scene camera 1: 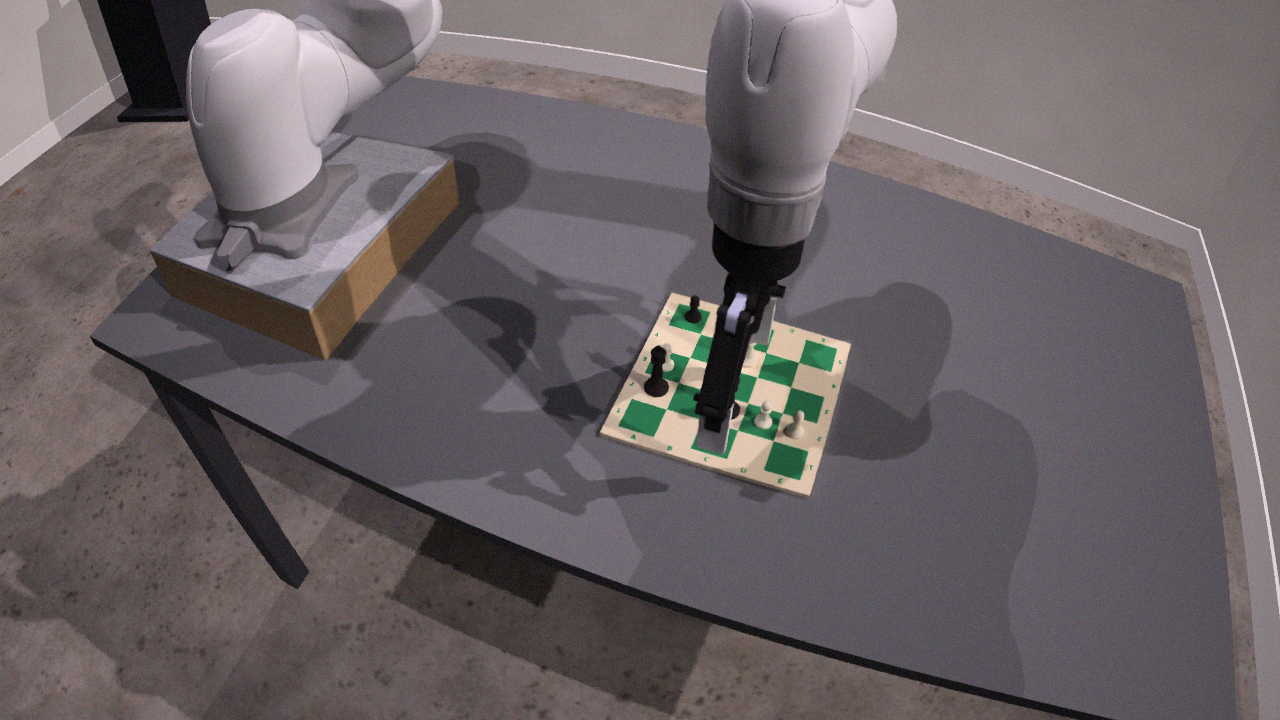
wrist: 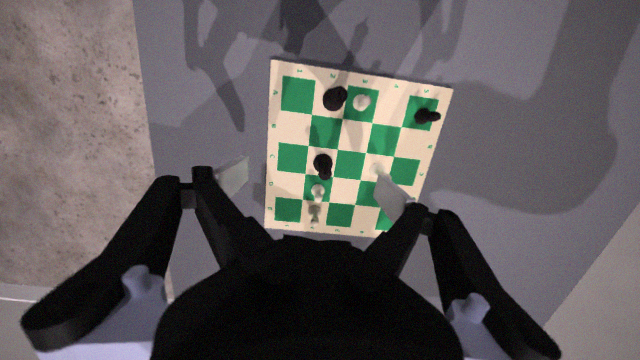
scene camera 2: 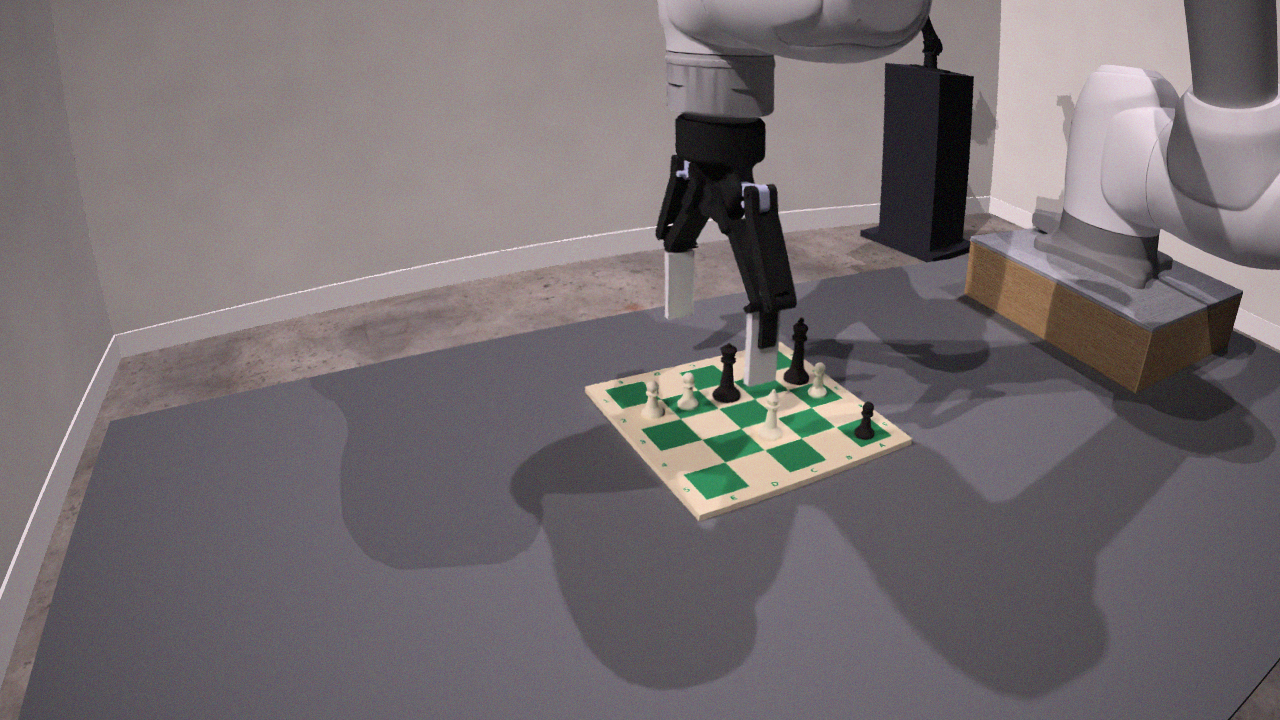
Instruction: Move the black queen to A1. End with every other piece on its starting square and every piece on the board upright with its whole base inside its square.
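Places are measured from the arm's base along level axes (x ahead, y left, z up), in millimetres.
Where they show: gripper, fingertip midpoint: [scene camera 1: 734, 390] [wrist: 313, 177] [scene camera 2: 716, 346]; arm's base at its link origin: [scene camera 1: 277, 209] [scene camera 2: 1105, 257].
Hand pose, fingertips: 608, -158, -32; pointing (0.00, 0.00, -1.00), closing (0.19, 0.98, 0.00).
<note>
Things, the pixels of their top centre, and the offset from my fingertips, as dx, dy, dz. "*": a spot on its surface instead.
- black queen at its top centre: [scene camera 2: 729, 343] [wrist: 325, 175] -4, +12, +6
- taller black king at its top centre: [scene camera 2: 801, 318] [wrist: 340, 93] [scene camera 1: 658, 345] -80, +28, +17
- green square A1 at a spot on its surface: [scene camera 1: 642, 418] [wrist: 297, 95] * -87, -15, -47
- chess board at its top centre: [scene camera 2: 748, 413] [scene camera 1: 735, 385] [wrist: 349, 165] +1, +48, -46
- A3 at its top centre: [scene camera 2: 820, 363] [scene camera 1: 666, 344] [wrist: 367, 100] -76, +61, -15
- D2 at its top centre: [scene camera 2: 688, 373] [scene camera 1: 767, 402] [wrist: 318, 199] +34, +4, -15
- E2 at its top centre: [scene camera 2: 652, 381] [scene camera 1: 800, 412] [wrist: 314, 224] +69, -2, -15
- C4 at its top centre: [scene camera 2: 774, 389] [wrist: 389, 180] +10, +86, -3
- black pawn at its top centre: [scene camera 2: 869, 402] [scene camera 1: 695, 296] [wrist: 438, 116] -57, +139, -15
The black queen [scene camera 2: 726, 376] [wrist: 323, 165] stands upright on C2; in scene camera 1 the finger hides most of it. The taller black king [scene camera 1: 657, 374] [scene camera 2: 796, 356] [wrist: 334, 98] stands on A2, beside the green square A1 [scene camera 1: 642, 418] [wrist: 298, 95], which holds no piece. The chess board [scene camera 1: 617, 433] [scene camera 2: 701, 514] [wrist: 268, 220] lies flat. My gripper [scene camera 1: 737, 394] [scene camera 2: 720, 349] [wrist: 313, 177] is open and empty, pointing down above the board, its fingers wide apart on either side of the queen's column in the wrist view.
White pawns stand on A3 [scene camera 2: 817, 383] [wrist: 361, 101] and D2 [scene camera 1: 763, 415] [scene camera 2: 687, 394]. White pieces stand on E2 [scene camera 1: 794, 425] [scene camera 2: 653, 402] and C4 [scene camera 2: 771, 419]. A black pawn [scene camera 1: 693, 310] [scene camera 2: 864, 422] stands on A5. The arm's base block [scene camera 1: 384, 255] [scene camera 2: 1056, 313] is on the table.
</note>
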